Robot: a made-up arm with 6 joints.
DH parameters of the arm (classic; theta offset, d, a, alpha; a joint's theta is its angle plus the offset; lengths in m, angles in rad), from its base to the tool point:
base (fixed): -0.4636 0 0.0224 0
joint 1: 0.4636 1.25 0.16 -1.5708
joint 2: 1.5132 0 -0.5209 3.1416
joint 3: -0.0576 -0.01 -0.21 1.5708
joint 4: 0 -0.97 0.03 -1.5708
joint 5: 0 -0.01 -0.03 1.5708
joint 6: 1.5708 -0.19 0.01 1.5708
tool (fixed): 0 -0.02 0 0
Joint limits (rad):
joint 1: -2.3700..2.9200
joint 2: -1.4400..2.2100
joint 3: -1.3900..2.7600
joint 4: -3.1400..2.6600
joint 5: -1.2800..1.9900
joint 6: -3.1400..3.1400
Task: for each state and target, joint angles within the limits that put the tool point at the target. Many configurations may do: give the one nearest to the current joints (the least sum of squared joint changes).
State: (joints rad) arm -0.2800 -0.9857 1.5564 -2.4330 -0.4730 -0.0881
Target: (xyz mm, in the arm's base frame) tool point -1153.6 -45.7 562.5
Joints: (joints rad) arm 0.0913 -1.2044 2.4851 -2.4842 -0.6074 -0.0917
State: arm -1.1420 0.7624 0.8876 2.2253 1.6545 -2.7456
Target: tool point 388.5 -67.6 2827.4
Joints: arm -0.5199 0.1293 1.4212 1.9734 1.0462 -2.7052
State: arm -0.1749 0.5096 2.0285 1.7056 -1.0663 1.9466
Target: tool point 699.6 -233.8 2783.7
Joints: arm -0.0988 0.6414 1.8097 1.7029 -0.9293 1.9284
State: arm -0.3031 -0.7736 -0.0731 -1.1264 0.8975 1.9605
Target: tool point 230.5 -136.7 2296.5
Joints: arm -0.0675 -1.2600 -0.5304 -1.1045 1.0866 1.9461
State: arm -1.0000 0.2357 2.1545 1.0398 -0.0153 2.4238
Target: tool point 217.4 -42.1 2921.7
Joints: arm -0.4478 0.2861 1.7563 1.0071 0.2311 2.3768
